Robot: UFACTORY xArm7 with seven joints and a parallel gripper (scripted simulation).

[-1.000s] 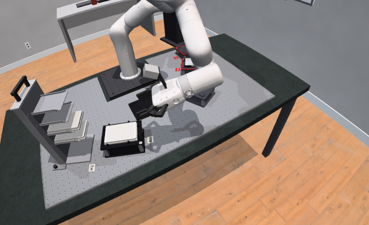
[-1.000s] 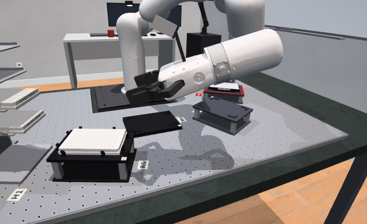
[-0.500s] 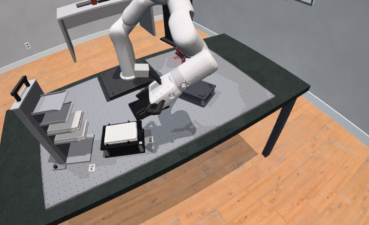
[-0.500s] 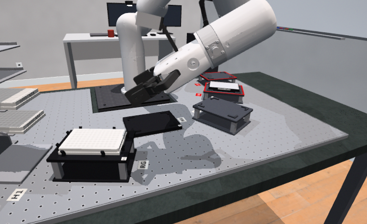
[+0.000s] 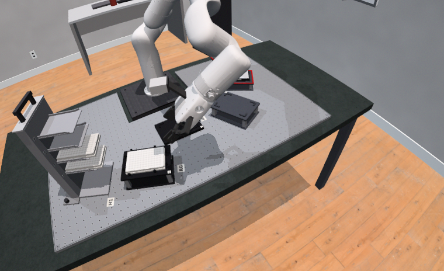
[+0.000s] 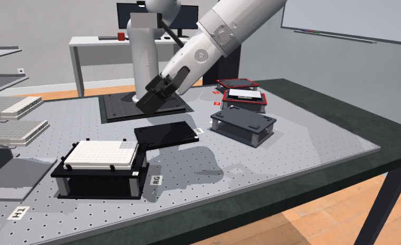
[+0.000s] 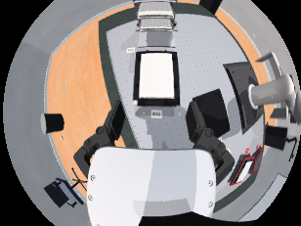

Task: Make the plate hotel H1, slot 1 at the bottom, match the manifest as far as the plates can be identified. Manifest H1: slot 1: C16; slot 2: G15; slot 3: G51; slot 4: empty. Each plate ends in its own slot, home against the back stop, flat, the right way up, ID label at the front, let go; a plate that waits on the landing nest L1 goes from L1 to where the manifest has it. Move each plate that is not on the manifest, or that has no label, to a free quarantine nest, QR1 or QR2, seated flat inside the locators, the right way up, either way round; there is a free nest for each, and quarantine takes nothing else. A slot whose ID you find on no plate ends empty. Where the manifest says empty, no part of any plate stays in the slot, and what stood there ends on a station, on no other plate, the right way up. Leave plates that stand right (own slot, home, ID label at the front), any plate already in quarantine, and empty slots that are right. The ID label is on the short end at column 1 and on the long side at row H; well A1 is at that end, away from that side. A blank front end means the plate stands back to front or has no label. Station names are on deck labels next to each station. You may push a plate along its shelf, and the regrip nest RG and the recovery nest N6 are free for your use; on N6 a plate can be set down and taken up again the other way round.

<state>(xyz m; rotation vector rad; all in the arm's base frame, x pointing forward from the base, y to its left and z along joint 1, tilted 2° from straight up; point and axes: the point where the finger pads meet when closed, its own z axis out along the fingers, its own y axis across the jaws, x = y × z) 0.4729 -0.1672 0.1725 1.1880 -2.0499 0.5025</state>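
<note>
My gripper is now 5 cm past the black regrip nest RG, 9 cm to the left of it and 14 cm above it. Also, from my hand: deck label H1: 3 cm behind, 25 cm to the right, 19 cm below; flat black nest N6: 17 cm behind, 11 cm to the left, 19 cm below; RG deck label: 19 cm below.
</note>
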